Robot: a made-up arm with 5 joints.
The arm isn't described. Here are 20 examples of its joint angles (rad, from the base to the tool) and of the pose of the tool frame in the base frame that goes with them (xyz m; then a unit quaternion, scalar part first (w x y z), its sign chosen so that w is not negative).
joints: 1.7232 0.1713 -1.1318 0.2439 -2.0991
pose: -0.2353 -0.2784 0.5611 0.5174 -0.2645 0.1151 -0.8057
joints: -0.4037 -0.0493 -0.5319 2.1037 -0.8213
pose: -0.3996 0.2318 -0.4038 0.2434 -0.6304 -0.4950 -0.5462
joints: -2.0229 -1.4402 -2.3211 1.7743 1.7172
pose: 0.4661 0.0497 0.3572 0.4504 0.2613 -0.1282 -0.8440
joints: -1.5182 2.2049 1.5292 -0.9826 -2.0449
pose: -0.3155 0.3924 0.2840 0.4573 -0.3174 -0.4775 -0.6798
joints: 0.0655 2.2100 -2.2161 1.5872 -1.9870
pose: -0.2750 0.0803 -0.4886 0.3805 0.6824 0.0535 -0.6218
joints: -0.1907 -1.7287 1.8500 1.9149 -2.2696
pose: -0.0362 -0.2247 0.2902 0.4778 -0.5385 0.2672 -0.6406
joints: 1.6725 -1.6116 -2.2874 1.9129 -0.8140
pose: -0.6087 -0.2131 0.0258 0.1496 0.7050 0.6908 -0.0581
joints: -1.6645 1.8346 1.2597 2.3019 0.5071
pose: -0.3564 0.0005 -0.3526 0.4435 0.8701 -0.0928 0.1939
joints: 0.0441 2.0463 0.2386 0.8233 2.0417
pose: 0.1721 -0.0069 0.4664 0.4594 0.3801 -0.0981 -0.7968
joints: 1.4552 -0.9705 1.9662 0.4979 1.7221
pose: 0.0240 -0.6439 0.0749 0.1091 0.8225 0.5159 -0.2130
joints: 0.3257 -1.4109 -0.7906 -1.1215 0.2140
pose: -0.7936 0.1453 -0.2570 0.8452 0.0555 -0.4495 -0.2838
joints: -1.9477 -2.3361 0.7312 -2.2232 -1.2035
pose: -0.0825 0.5752 0.0932 0.4835 -0.7281 -0.1502 -0.4621
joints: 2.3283 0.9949 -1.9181 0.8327 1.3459
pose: -0.3894 -0.3599 0.4987 0.8414 0.1836 0.1925 0.4704
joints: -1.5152 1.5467 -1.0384 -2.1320 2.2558
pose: 0.5117 0.2023 0.1693 0.7334 -0.2811 -0.0208 -0.6186
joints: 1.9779 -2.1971 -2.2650 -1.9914 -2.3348
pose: -0.0074 -0.1005 0.6996 0.6294 -0.3408 0.1074 -0.6900
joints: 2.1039 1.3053 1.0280 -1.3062 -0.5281
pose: 0.0943 -0.4303 -0.3737 0.1975 0.0066 -0.9801 0.0176
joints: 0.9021 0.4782 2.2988 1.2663 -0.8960
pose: 0.3488 0.3424 -0.3016 0.2101 -0.3879 0.5631 0.6988
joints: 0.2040 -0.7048 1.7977 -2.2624 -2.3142
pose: -0.2540 -0.1269 0.4277 0.7519 -0.1184 -0.5632 0.3215
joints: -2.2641 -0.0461 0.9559 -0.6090 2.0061
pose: -0.0523 -0.5473 -0.2204 0.2488 -0.3493 -0.5310 0.7309
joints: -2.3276 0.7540 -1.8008 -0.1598 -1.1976
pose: 0.4009 -0.3467 0.5497 0.1197 -0.3361 0.7245 -0.5898
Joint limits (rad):
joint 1: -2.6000..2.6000
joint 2: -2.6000..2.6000
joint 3: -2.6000..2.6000
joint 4: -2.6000..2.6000
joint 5: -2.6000..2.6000
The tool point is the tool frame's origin. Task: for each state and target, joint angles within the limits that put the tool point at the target. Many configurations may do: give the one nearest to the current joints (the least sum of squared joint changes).
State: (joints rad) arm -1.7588 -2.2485 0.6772 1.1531 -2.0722
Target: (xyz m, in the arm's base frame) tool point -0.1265 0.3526 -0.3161
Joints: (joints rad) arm -2.4047 -1.7719 0.2153 0.6083 -1.9613
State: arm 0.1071 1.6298 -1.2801 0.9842 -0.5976
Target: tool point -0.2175 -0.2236 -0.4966
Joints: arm 0.1669 1.7209 -1.5075 1.5021 -1.3484
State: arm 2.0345 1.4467 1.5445 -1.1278 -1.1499
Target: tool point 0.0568 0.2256 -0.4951
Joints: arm 2.2406 1.6670 1.7460 -1.1021 -1.4743
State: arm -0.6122 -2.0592 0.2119 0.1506 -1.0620
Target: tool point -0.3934 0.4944 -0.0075
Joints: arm -1.0357 -1.8375 0.1154 0.2117 -1.3866
